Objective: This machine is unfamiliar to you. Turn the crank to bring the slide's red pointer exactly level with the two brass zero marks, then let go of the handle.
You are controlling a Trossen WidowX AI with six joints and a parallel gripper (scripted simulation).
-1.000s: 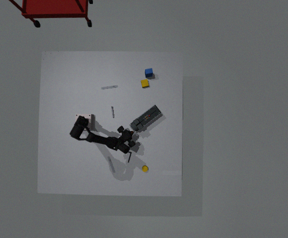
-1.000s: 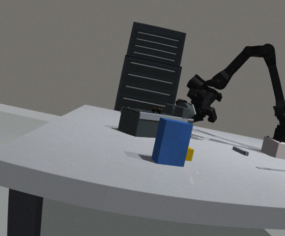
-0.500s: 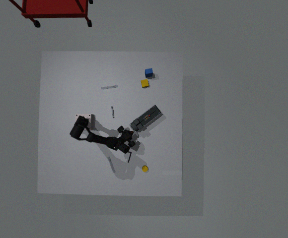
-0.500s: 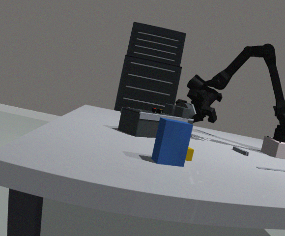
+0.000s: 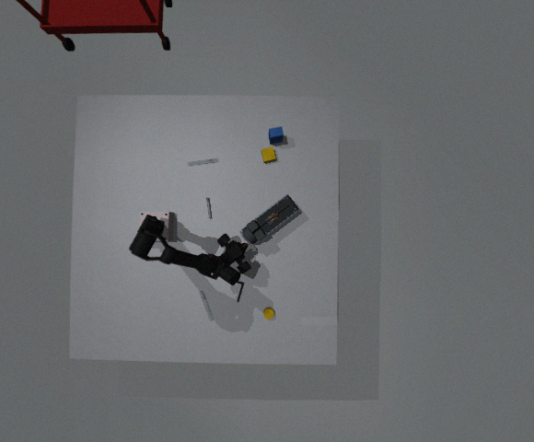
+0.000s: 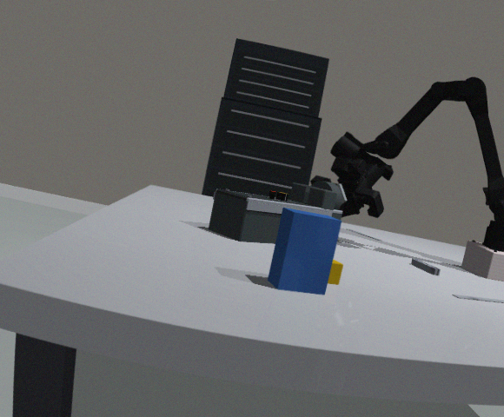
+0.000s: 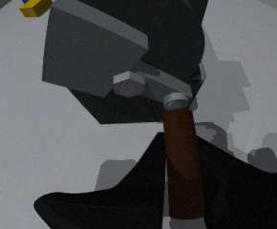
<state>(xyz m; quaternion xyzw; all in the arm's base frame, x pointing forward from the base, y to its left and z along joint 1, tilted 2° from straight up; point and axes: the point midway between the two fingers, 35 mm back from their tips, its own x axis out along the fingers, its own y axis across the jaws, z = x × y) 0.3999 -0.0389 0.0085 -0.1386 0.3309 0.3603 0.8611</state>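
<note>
Right now my gripper tip is 30 mm below the brown crank handle, 10 mm to the left of it and 10 mm past it. Round my gripper tip: red pointer 150 mm to the left, 120 mm ahead, 40 mm above; then black hex key 210 mm to the right, 40 mm below; then yellow block 440 mm to the left, 40 mm ahead, 30 mm below.
</note>
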